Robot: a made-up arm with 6 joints.
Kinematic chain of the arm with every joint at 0, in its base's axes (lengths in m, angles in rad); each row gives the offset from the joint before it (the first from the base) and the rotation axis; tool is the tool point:
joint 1: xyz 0 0 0.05 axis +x
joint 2: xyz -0.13 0.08 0 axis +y
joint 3: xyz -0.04 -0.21 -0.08 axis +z
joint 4: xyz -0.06 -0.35 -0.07 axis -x
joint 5: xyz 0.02 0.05 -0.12 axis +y
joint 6: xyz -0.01 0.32 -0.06 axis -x
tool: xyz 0 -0.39 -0.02
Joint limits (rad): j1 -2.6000..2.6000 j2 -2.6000..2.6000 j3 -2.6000..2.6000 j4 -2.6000..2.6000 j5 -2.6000..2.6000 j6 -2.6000..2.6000
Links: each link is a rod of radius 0.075 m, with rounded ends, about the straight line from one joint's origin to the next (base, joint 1, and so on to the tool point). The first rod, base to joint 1, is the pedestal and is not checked.
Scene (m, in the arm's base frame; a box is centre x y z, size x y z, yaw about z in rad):
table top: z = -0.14
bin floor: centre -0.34 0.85 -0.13 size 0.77 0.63 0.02 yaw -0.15
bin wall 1: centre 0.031 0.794 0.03 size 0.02 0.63 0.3 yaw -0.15
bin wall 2: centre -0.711 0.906 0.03 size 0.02 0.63 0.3 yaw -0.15
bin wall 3: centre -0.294 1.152 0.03 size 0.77 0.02 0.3 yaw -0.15
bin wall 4: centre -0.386 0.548 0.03 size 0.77 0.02 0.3 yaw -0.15
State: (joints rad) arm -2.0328 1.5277 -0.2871 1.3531 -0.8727 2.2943
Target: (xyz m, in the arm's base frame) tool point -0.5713 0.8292 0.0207
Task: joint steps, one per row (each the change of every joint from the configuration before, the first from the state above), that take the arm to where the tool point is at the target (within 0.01 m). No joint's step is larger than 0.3 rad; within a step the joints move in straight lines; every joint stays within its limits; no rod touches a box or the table.
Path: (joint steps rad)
1: 0.2222 0.1614 0.0065 0.0687 -0.1315 0.0090
2: 0.2223 0.1613 0.0065 0.0686 -0.1315 0.0090
3: -0.2289 0.2203 0.0346 0.2918 0.0434 -0.0671
4: -0.2713 0.0005 -0.1361 -0.1549 0.0433 -0.0227

